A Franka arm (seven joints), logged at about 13 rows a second.
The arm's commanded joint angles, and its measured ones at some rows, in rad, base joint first. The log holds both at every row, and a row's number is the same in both.
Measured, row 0: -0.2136, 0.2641, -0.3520, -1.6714, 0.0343, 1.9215, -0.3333
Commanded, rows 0 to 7: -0.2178, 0.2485, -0.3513, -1.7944, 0.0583, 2.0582, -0.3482; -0.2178, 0.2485, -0.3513, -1.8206, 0.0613, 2.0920, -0.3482; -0.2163, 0.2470, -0.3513, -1.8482, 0.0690, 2.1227, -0.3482; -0.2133, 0.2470, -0.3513, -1.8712, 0.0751, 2.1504, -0.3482; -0.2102, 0.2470, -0.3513, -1.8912, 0.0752, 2.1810, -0.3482; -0.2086, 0.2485, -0.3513, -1.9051, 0.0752, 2.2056, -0.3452; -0.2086, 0.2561, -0.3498, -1.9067, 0.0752, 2.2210, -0.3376; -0.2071, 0.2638, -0.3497, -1.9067, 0.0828, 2.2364, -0.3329
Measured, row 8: -0.2140, 0.2739, -0.3490, -1.8710, 0.0581, 2.1781, -0.3341
